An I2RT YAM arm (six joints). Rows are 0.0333 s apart.
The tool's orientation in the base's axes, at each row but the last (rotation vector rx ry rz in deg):
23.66 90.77 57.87
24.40 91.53 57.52
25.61 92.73 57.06
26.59 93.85 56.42
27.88 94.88 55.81
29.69 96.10 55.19
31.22 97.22 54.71
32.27 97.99 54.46
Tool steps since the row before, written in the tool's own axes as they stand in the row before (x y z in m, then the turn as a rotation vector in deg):
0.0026 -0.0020 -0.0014 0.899 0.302 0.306
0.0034 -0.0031 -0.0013 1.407 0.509 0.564
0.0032 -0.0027 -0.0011 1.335 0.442 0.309
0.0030 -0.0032 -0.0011 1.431 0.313 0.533
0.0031 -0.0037 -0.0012 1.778 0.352 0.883
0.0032 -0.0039 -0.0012 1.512 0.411 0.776
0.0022 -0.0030 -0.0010 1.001 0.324 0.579
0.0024 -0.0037 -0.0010 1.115 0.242 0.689
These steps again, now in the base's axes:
-0.0015 0.0002 -0.0032 -0.049 0.944 -0.314
-0.0015 0.0002 -0.0045 -0.006 1.531 -0.462
-0.0014 0.0004 -0.0041 -0.208 1.346 -0.468
-0.0013 0.0000 -0.0043 -0.004 1.423 -0.637
-0.0015 -0.0003 -0.0047 0.207 1.824 -0.834
-0.0017 -0.0003 -0.0049 0.185 1.624 -0.622
-0.0014 -0.0004 -0.0036 0.179 1.126 -0.377
-0.0015 -0.0006 -0.0042 0.250 1.200 -0.523

